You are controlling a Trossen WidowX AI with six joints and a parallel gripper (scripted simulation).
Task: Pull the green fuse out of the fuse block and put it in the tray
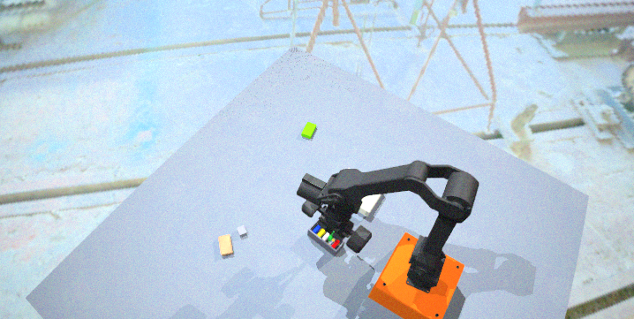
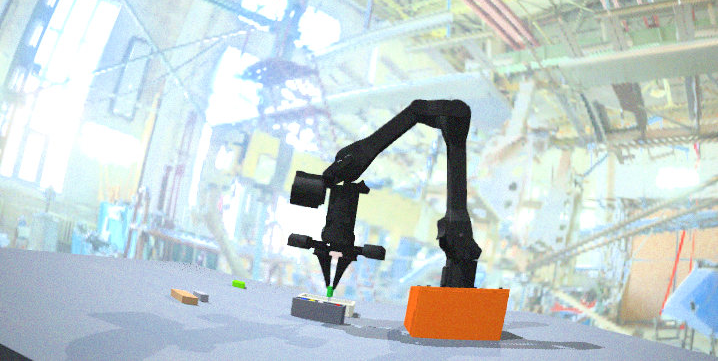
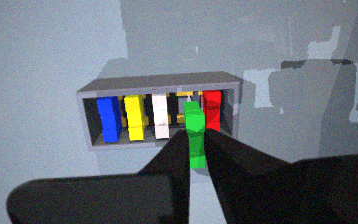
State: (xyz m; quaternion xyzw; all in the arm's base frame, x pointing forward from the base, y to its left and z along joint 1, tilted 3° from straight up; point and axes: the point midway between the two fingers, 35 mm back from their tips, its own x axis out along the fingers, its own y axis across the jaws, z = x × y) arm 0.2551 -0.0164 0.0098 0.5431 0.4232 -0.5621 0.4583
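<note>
Now: gripper tip 190 mm to the left of the tray and 70 mm above it. From my gripper tip the other things lie so: grey cube: 240 mm ahead, 90 mm to the left, 60 mm below; green fuse: 10 mm below.
</note>
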